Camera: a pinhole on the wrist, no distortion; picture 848 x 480 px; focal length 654.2 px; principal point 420.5 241.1 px. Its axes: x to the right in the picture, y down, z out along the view. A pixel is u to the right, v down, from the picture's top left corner.
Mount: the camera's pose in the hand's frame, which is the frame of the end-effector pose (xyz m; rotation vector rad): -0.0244 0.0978 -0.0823 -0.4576 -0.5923 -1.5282
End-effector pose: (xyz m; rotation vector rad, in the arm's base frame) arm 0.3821 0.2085 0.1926 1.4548 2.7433 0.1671
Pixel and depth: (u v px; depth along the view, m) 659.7 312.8 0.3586
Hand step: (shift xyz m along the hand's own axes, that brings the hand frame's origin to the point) -0.0175 0.2175 0.2823
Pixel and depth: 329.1 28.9 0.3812
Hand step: -0.1725 0.3751 0.1719
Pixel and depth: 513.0 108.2 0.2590
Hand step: -0.0973 0.2293 0.1381
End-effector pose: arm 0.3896 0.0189 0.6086 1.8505 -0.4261 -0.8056
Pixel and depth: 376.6 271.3 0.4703
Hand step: -0.0351 0.4143 0.2675
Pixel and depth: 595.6 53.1 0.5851
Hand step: -0.2417 0.3366 0.4570
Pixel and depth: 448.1 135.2 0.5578
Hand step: -0.1557 0.4246 0.3602
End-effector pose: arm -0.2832 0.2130 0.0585 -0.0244 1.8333 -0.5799
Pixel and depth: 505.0 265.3 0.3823
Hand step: -0.0403 0.2962 0.2481
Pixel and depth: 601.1 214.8 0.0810
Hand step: -0.0346 0.1305 -0.0055
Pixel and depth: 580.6 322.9 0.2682
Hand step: -0.0135 0.2128 0.1707
